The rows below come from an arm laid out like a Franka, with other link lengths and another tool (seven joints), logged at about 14 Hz.
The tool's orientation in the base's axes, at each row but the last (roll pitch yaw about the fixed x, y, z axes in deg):
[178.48 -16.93 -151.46]
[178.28 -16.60 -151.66]
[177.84 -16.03 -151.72]
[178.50 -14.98 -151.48]
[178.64 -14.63 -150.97]
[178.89 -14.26 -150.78]
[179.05 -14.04 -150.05]
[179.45 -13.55 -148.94]
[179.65 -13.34 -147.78]
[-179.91 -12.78 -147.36]
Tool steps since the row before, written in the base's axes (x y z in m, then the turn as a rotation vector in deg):
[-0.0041 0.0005 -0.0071 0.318 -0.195 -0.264]
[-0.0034 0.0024 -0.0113 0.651 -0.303 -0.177]
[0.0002 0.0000 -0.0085 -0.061 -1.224 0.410]
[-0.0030 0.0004 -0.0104 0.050 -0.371 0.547]
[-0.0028 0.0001 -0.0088 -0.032 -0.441 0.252]
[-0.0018 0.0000 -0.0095 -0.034 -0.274 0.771]
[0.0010 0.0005 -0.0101 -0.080 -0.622 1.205]
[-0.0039 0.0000 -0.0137 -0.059 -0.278 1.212]
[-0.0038 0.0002 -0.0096 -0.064 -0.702 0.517]
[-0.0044 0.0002 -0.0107 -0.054 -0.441 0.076]
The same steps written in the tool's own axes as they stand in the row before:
[0.0011 0.0022 0.0078 -0.255 -0.328 0.190]
[-0.0015 0.0034 0.0115 -0.462 -0.577 0.030]
[-0.0025 -0.0004 0.0081 0.722 -1.040 -0.258]
[-0.0003 0.0015 0.0107 0.270 -0.337 -0.503]
[0.0001 0.0012 0.0092 0.298 -0.366 -0.191]
[-0.0008 0.0007 0.0096 0.348 -0.209 -0.711]
[-0.0035 -0.0002 0.0095 0.661 -0.481 -1.085]
[0.0000 0.0019 0.0141 0.473 -0.197 -1.135]
[0.0008 0.0021 0.0101 0.536 -0.557 -0.408]
[0.0011 0.0026 0.0112 0.293 -0.342 -0.011]

